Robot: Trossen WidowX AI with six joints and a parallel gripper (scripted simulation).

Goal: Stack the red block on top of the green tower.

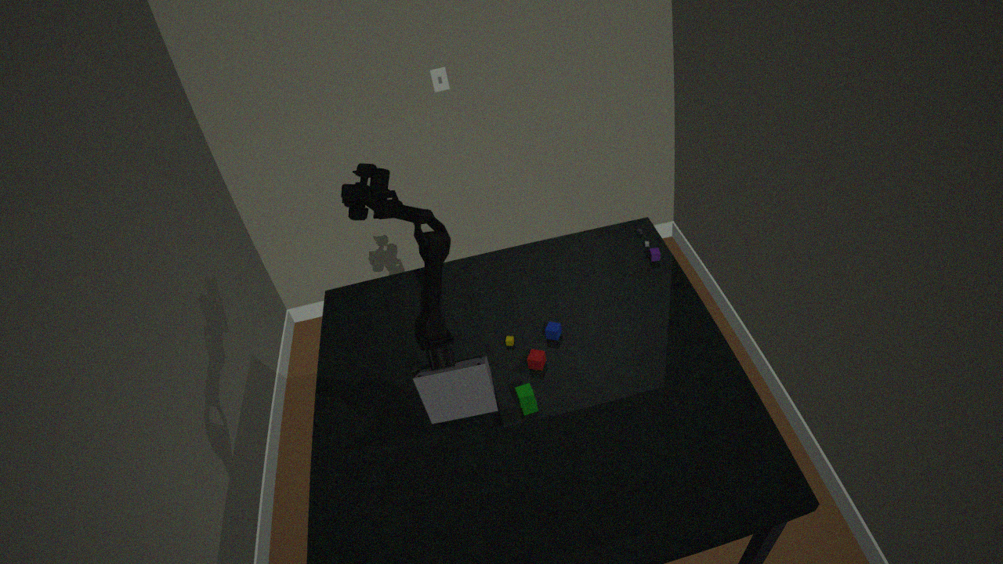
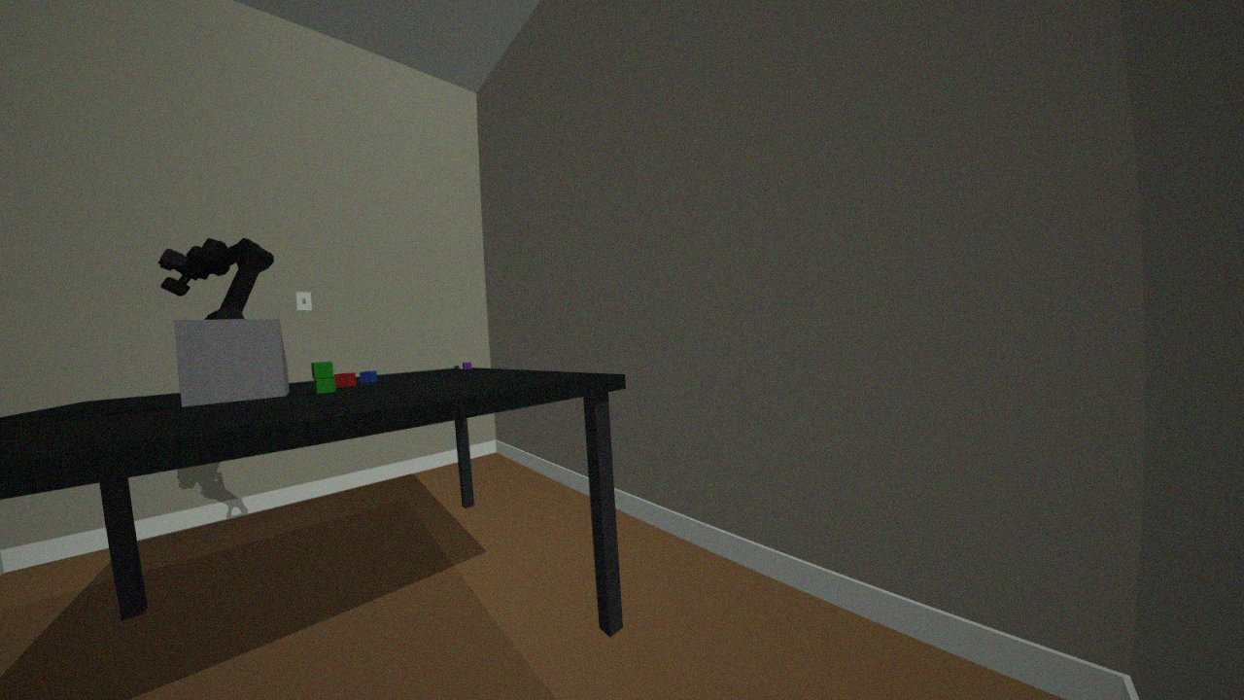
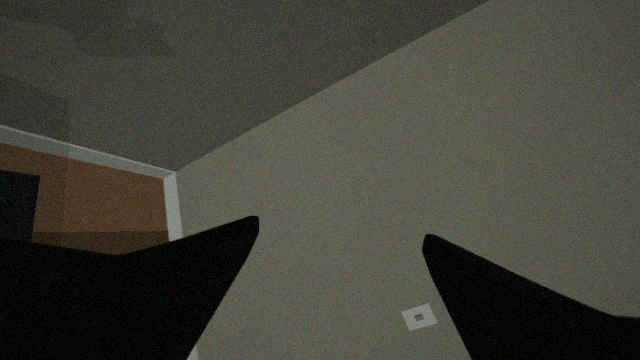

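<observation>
Now: gripper tip 41 cm short of the red block, 60 cm to the left of it and 42 cm above it. Also, from my gripper tip: blue block: 49 cm ahead, 51 cm to the right, 42 cm below; small yellow block: 35 cm ahead, 49 cm to the right, 43 cm below; purple block: 95 cm ahead, 30 cm to the right, 42 cm below.
</observation>
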